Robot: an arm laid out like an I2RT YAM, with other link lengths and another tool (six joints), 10 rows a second.
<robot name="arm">
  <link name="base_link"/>
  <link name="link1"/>
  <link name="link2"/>
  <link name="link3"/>
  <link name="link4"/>
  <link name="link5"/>
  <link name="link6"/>
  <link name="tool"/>
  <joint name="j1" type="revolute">
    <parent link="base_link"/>
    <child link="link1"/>
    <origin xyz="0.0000 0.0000 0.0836" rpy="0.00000 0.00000 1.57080"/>
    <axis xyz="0 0 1"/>
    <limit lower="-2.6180" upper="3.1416"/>
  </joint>
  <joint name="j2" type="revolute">
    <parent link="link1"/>
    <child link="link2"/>
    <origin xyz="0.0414 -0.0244 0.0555" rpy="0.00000 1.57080 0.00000"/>
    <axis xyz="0 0 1"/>
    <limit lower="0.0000" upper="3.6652"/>
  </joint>
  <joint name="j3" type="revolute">
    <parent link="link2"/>
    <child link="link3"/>
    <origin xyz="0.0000 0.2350 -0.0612" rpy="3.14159 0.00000 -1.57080"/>
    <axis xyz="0 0 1"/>
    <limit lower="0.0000" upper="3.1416"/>
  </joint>
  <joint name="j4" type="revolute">
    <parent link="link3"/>
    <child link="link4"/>
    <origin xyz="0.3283 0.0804 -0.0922" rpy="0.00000 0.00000 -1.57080"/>
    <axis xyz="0 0 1"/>
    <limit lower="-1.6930" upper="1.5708"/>
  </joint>
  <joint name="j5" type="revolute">
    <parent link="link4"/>
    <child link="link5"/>
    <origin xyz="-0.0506 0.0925 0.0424" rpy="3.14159 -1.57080 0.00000"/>
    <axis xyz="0 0 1"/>
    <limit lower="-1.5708" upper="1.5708"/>
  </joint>
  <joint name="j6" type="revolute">
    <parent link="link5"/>
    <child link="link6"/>
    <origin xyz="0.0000 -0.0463 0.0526" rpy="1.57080 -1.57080 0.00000"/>
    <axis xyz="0 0 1"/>
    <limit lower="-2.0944" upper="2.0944"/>
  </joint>
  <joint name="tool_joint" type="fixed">
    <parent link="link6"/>
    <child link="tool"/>
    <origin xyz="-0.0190 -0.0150 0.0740" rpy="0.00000 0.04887 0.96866"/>
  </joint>
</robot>
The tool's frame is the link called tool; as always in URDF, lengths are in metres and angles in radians.
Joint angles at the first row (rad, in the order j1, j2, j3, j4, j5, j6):
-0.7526, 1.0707, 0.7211, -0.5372, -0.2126, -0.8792
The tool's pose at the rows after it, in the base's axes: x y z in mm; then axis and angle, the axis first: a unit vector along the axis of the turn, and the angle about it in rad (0 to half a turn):
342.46 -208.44 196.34 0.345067 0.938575 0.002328 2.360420
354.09 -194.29 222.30 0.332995 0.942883 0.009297 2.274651
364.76 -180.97 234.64 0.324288 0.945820 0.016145 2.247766
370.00 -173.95 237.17 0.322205 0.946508 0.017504 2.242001
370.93 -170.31 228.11 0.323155 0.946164 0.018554 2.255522
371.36 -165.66 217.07 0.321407 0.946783 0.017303 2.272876
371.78 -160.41 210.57 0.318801 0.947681 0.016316 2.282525
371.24 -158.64 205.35 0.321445 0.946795 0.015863 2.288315
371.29 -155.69 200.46 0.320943 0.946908 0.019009 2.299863
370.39 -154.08 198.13 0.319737 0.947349 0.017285 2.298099
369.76 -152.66 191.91 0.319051 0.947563 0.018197 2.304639
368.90 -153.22 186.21 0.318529 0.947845 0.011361 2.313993
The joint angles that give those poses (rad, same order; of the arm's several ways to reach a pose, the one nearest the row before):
-0.7063, 0.9811, 0.7159, -0.5074, -0.2454, -0.8593
-0.6594, 0.9394, 0.7224, -0.4659, -0.2502, -0.8215
-0.6109, 0.9387, 0.7430, -0.4558, -0.2352, -0.7936
-0.5833, 0.9418, 0.7484, -0.4491, -0.2181, -0.7777
-0.5709, 0.9434, 0.7296, -0.4409, -0.2072, -0.7705
-0.5564, 0.9435, 0.7061, -0.4328, -0.1931, -0.7688
-0.5409, 0.9390, 0.6890, -0.4282, -0.1804, -0.7660
-0.5349, 0.9357, 0.6745, -0.4219, -0.1720, -0.7590
-0.5278, 0.9373, 0.6670, -0.4243, -0.1708, -0.7548
-0.5242, 0.9283, 0.6538, -0.4178, -0.1665, -0.7556
-0.5218, 0.9275, 0.6383, -0.4097, -0.1659, -0.7556
-0.5208, 0.9308, 0.6281, -0.4041, -0.1534, -0.7628

